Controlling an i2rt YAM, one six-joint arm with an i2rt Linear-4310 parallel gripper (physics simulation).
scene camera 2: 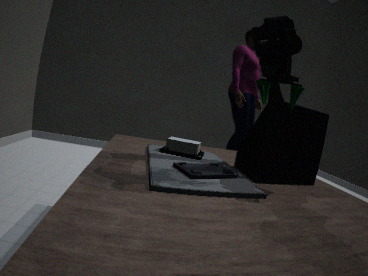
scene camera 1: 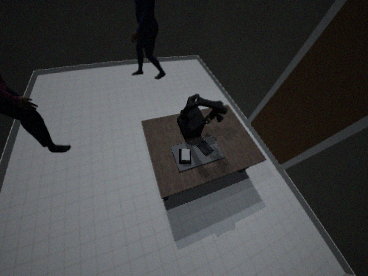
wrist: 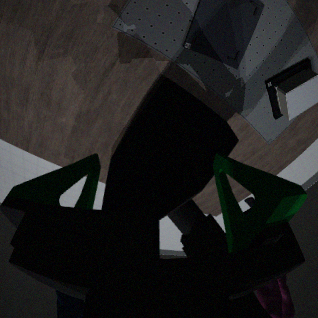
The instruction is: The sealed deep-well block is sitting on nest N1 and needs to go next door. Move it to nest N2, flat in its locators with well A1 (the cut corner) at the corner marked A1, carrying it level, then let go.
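Pixels of known places: gripper, fingertip midpoint: [scene camera 2: 277, 106] [scene camera 1: 207, 121] [wrist: 156, 159]; arm's base, link origin: [scene camera 2: 284, 136] [scene camera 1: 188, 118].
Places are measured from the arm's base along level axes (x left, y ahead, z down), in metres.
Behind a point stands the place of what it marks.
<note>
The sealed block, pale on top [scene camera 1: 185, 154] @[x -0.192, y 0.346, z 0.091 m] [scene camera 2: 184, 144] @[x -0.148, y 0.355, z 0.101 m] [wrist: 304, 100] @[x -0.198, y 0.340, z 0.091 m], sits on the dark nest N1 [scene camera 2: 169, 152] @[x -0.152, y 0.407, z 0.139 m] [wrist: 274, 100] @[x -0.156, y 0.281, z 0.133 m]; the right frame edge cuts it off in the wrist view. The other dark flat nest, N2 [scene camera 1: 205, 146] @[x 0.071, y 0.330, z 0.133 m] [scene camera 2: 207, 170] @[x 0.081, y 0.342, z 0.133 m] [wrist: 227, 30] @[x 0.051, y 0.326, z 0.133 m], is empty beside it, turned at an angle to it. My gripper [scene camera 2: 278, 104] @[x 0.130, y 0.167, z -0.092 m] [wrist: 156, 159] @[x 0.130, y 0.167, z -0.092 m] has green fingers spread wide, with nothing between them. It hangs high above the table, well away from the block and both nests. The cut corner and the A1 marks are too dark and small to read.
Both nests stand on a grey perforated board [scene camera 1: 199, 161] @[x -0.075, y 0.455, z 0.144 m] [scene camera 2: 165, 181] @[x 0.171, y 0.485, z 0.144 m] [wrist: 150, 25] @[x 0.175, y 0.257, z 0.144 m] on the brown wooden table [scene camera 1: 235, 145] @[x 0.429, y 0.450, z 0.158 m] [scene camera 2: 150, 225] @[x 0.366, y 0.546, z 0.157 m] [wrist: 50, 75] @[x 0.339, y 0.088, z 0.157 m]. The arm's black base [scene camera 1: 190, 125] @[x -0.015, y 0.090, z 0.005 m] [scene camera 2: 285, 145] @[x 0.108, y 0.085, z 0.024 m] stands right behind the board. Two people [scene camera 1: 146, 35] [scene camera 1: 37, 130] are on the floor beyond the table.
</note>
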